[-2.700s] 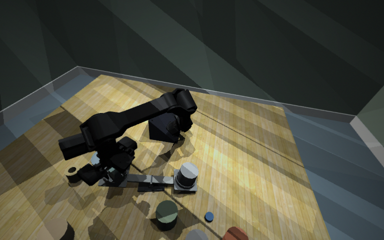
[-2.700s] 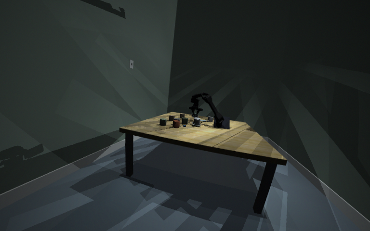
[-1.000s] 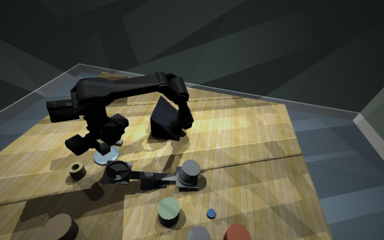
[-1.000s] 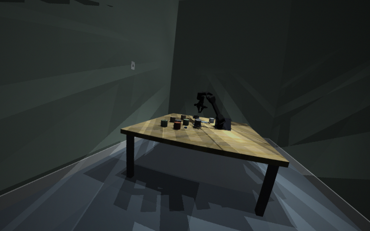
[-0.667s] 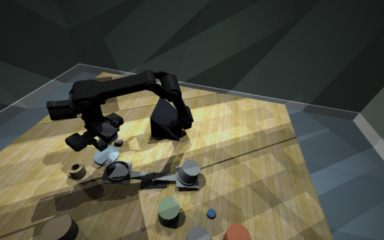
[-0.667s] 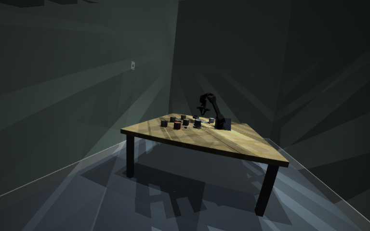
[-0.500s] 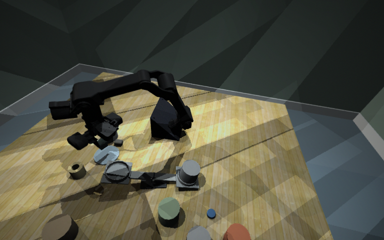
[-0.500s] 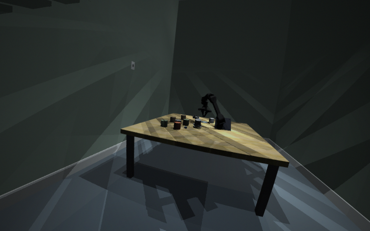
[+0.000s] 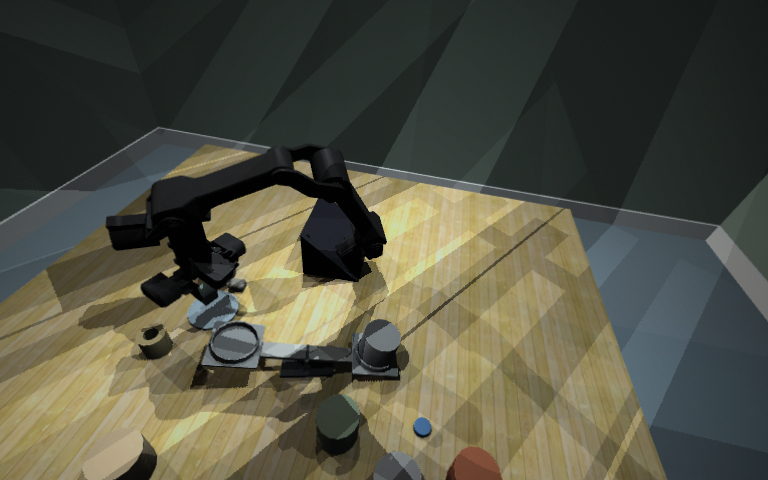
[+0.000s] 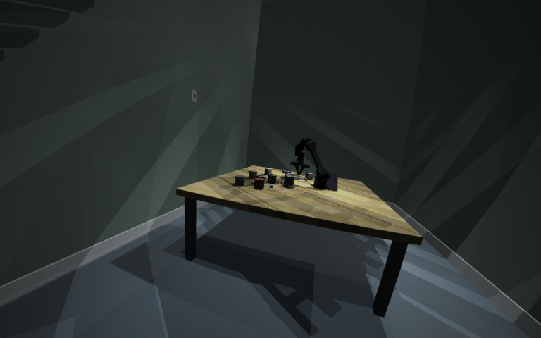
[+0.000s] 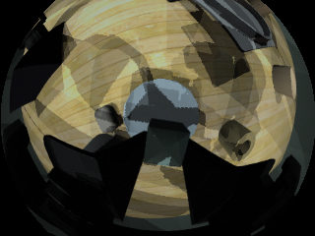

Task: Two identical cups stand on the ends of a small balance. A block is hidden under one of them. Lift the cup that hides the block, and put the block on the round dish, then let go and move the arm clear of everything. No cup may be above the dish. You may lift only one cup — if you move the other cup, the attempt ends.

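Now: gripper tip 50 mm above the pale round dish. The rest, counted from my gripper tip: blue disc: 480 mm to the left, 120 mm ahead, 50 mm below; then teal block: right at my gripper tip; then tan ring: 110 mm ahead, 50 mm to the right, 30 mm below.
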